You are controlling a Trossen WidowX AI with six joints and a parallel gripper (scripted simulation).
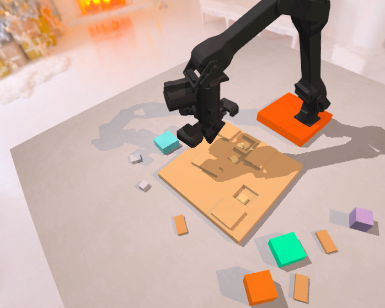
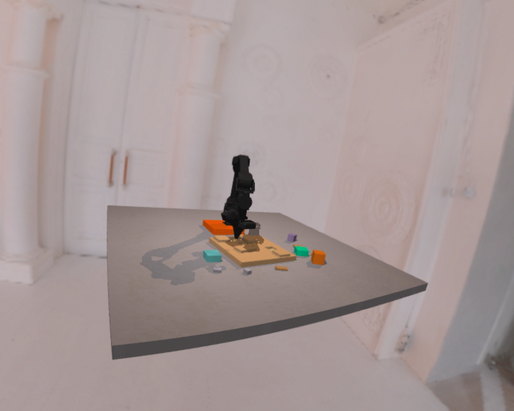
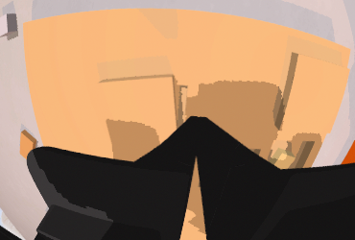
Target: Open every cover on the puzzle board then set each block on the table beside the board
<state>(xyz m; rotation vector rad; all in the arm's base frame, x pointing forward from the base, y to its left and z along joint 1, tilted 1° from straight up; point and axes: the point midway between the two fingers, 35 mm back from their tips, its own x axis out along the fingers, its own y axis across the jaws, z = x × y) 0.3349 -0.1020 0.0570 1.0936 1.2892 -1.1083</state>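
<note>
Right now my gripper tip is 80 mm short of the cyan block, 130 mm to the left of it and 50 mm above it. The rest, counted from my gripper tip: orange block (160 mm ahead, 350 mm to the left, 40 mm below); purple cube (140 mm behind, 400 mm to the left, 40 mm below); green block (50 mm ahead, 330 mm to the left, 50 mm below).
</note>
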